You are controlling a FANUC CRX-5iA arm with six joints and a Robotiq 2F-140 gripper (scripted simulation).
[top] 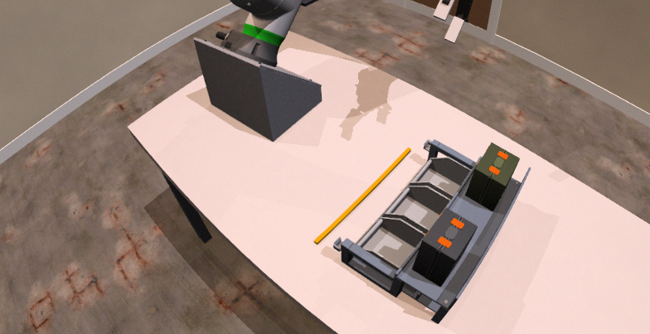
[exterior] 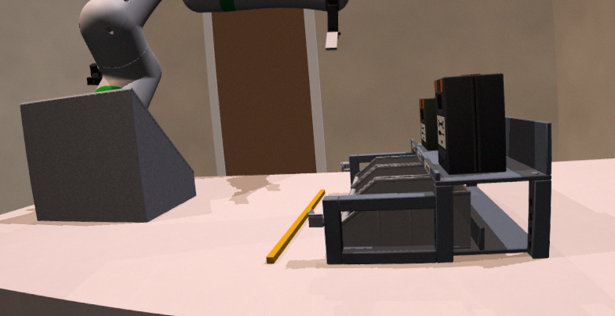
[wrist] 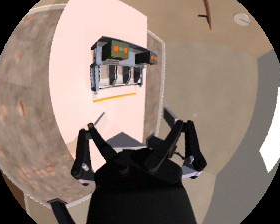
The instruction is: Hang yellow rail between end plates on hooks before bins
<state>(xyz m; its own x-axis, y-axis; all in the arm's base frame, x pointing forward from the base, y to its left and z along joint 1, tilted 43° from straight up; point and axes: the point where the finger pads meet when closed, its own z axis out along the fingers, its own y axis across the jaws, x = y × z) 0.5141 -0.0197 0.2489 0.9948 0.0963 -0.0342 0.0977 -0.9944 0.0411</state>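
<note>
Now: hand 4 cm past the yellow rail, 22 cm to the left of it and 39 cm above it.
</note>
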